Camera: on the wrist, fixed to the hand. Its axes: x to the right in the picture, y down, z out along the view.
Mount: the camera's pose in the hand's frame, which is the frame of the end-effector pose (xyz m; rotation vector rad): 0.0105 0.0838 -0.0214 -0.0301 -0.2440 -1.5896
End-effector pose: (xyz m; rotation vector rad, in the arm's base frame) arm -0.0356 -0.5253 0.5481 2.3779 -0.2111 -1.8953
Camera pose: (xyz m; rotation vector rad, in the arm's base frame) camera -0.0166 -0.6100 0.5561 -1.3146 -1.2861 1.3874
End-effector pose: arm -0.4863 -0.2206 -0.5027 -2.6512 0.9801 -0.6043
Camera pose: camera -0.5359 -0.2917 -0.5115 2.7487 1.3062 0.3964
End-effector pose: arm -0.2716 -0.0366 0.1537 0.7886 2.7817 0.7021
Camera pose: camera -0.2485 0.0234 0.2125 -1.1910 2.1497 0.2294
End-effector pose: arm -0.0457 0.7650 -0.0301 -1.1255 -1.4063 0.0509
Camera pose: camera 0.0216 0.8027 -0.0707 0.2304 -2.1549 -0.9770
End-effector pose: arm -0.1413 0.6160 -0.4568 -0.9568 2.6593 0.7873
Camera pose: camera -0.2033 0.6529 -0.4080 -2.1669 0.9802 0.4104
